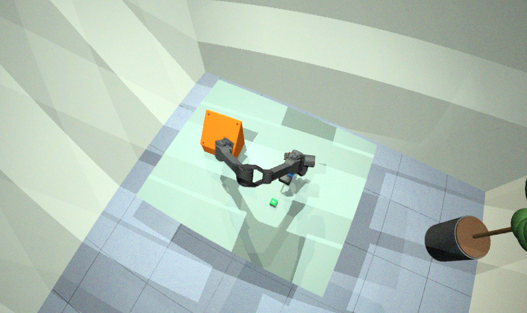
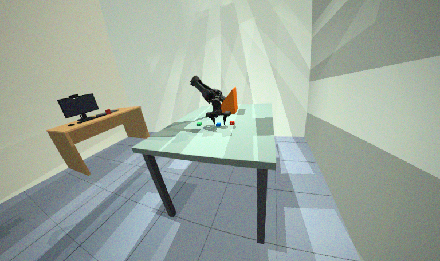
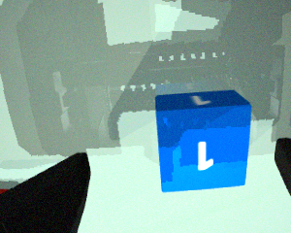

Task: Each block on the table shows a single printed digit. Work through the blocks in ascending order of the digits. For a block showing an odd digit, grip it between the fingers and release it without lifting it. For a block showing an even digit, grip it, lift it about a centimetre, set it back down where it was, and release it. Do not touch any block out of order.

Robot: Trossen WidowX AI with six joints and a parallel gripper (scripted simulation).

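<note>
My gripper tip is 5 cm past the red block and 9 cm to the right of it. Also, from my gripper tip: green block 1 cm ahead, 19 cm to the right; blue block 1 cm ahead, 1 cm to the right.
</note>
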